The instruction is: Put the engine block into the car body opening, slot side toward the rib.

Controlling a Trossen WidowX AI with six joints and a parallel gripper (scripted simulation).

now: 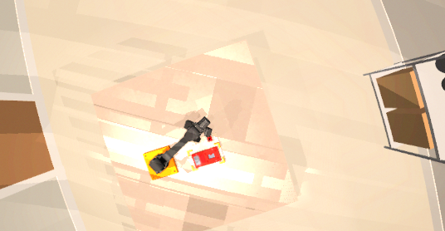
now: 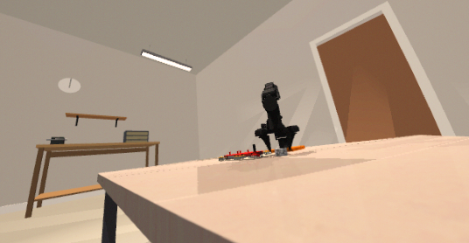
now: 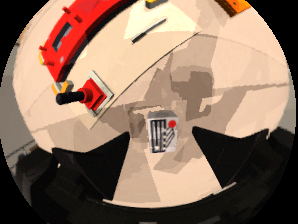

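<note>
Right now my gripper tip is 1 cm above the grey engine block.
</note>
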